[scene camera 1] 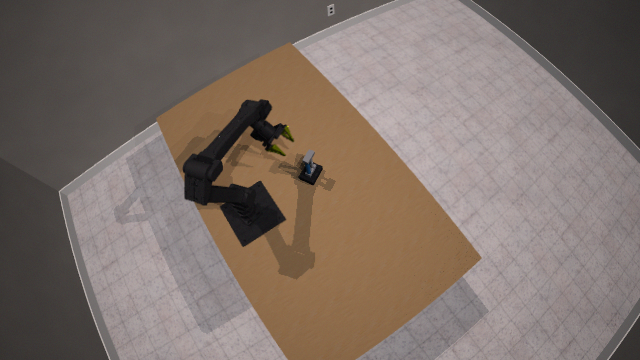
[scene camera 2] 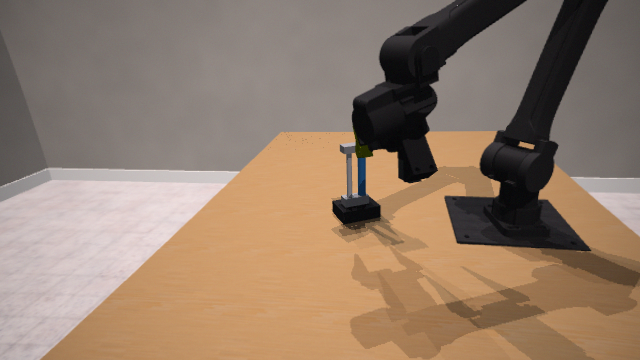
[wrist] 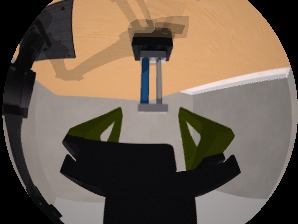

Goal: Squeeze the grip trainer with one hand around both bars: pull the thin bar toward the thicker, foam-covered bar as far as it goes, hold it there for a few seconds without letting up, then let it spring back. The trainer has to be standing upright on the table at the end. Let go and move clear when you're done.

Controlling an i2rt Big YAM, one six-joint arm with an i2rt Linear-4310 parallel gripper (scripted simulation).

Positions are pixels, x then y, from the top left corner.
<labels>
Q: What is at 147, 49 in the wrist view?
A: A grip trainer.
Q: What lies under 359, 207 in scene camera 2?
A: A grip trainer.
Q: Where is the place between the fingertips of my gripper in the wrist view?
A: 150, 111
</labels>
